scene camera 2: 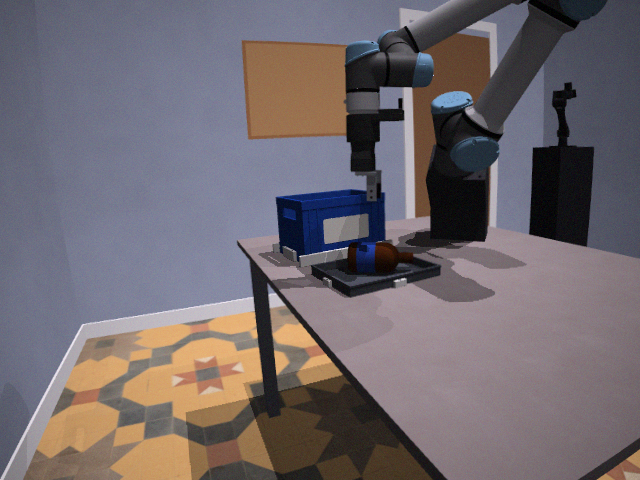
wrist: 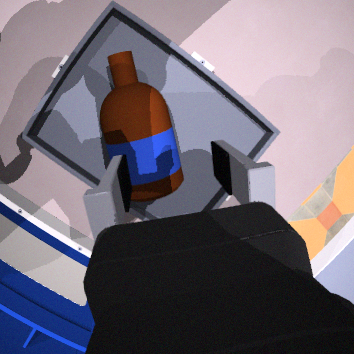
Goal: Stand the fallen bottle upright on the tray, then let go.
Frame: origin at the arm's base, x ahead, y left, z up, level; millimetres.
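Seen in the pictures: gripper, between the fingertips: (scene camera 2: pixel 374 199) (wrist: pixel 170 164).
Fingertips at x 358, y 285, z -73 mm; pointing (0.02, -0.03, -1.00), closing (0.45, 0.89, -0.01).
Offsets run from my fingertips to a thing's top centre. "*": to the spot under its first point.
A brown bottle @(dx -19, dy -20, dz -108 mm) (scene camera 2: pixel 385 257) (wrist: pixel 137 117) with a blue label lies on its side in the dark grey tray @(dx -1, dy -14, dz -161 mm) (scene camera 2: pixel 351 290) (wrist: pixel 245 106). In the scene view its neck points right; in the wrist view its neck points to the top and its base is nearest the fingers. My gripper (scene camera 2: pixel 373 198) (wrist: pixel 170 164) is open and empty, pointing down, well above the tray. In the wrist view the left fingertip overlaps the bottle's label end, and the right fingertip stands over the tray floor right of the bottle.
A blue crate @(dx +59, dy -288, dz -11 mm) (scene camera 2: pixel 305 227) (wrist: pixel 45 320) stands directly behind the tray, with white strips @(* dx +103, dy -161, dz -168 mm) (scene camera 2: pixel 323 256) at its foot. Small white brackets @(* dx -32, dy +86, dz -176 mm) (scene camera 2: pixel 400 282) (wrist: pixel 202 62) sit at the tray's edges. The table's edge (scene camera 2: pixel 330 351) runs close to the tray's left side in the scene view.
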